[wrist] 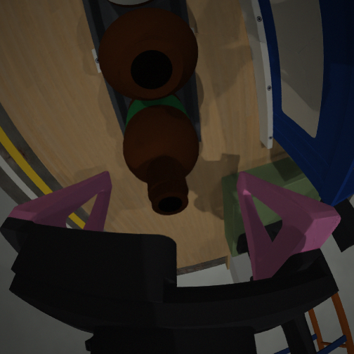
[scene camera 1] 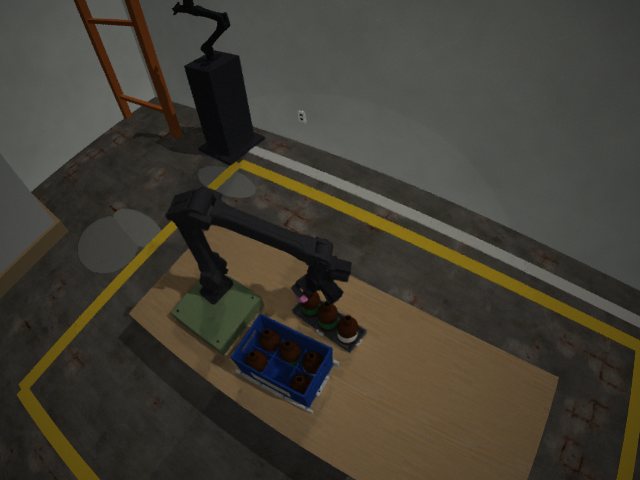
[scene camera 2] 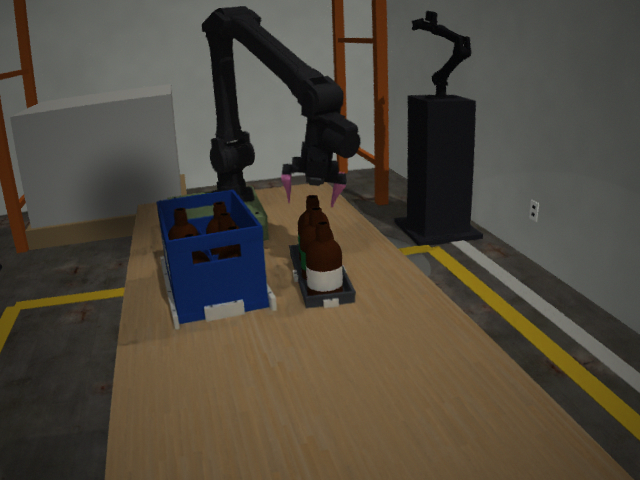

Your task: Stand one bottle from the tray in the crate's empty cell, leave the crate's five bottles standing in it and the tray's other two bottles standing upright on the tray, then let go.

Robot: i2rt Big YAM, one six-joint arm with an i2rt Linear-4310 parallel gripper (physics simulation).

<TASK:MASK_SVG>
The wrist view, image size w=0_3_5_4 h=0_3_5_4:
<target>my gripper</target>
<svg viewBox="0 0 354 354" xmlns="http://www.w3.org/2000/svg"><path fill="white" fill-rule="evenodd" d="M0 227L1 234L11 244L13 249L18 252L11 266L11 270L13 270L15 275L9 290L47 315L82 331L93 333L90 354L256 354L254 334L277 327L305 313L339 291L327 261L320 250L322 244L341 220L341 216L334 209L334 206L269 183L245 171L239 172L236 188L249 249L252 281L208 286L176 287L176 242L166 235L103 231L112 189L108 171L103 171L79 183L74 183L73 185L14 206ZM251 194L282 218L282 227L277 232L273 242L270 240L268 232L258 216ZM97 194L91 213L82 230L67 228L65 224L67 216Z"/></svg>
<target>green-labelled bottle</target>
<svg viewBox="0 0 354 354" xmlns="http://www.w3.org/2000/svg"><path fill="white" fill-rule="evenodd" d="M136 8L120 15L105 29L98 46L98 65L107 84L123 96L135 100L158 100L178 91L192 76L198 58L197 40L188 23L175 13L156 7Z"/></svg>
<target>green-labelled brown bottle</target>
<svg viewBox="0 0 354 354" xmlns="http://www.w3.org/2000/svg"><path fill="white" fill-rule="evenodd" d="M176 93L158 100L131 99L126 114L122 144L126 166L128 166L136 178L147 183L147 196L150 199L152 209L157 214L162 215L177 214L188 205L188 185L185 176L195 166L199 154L197 133Z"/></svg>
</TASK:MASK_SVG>
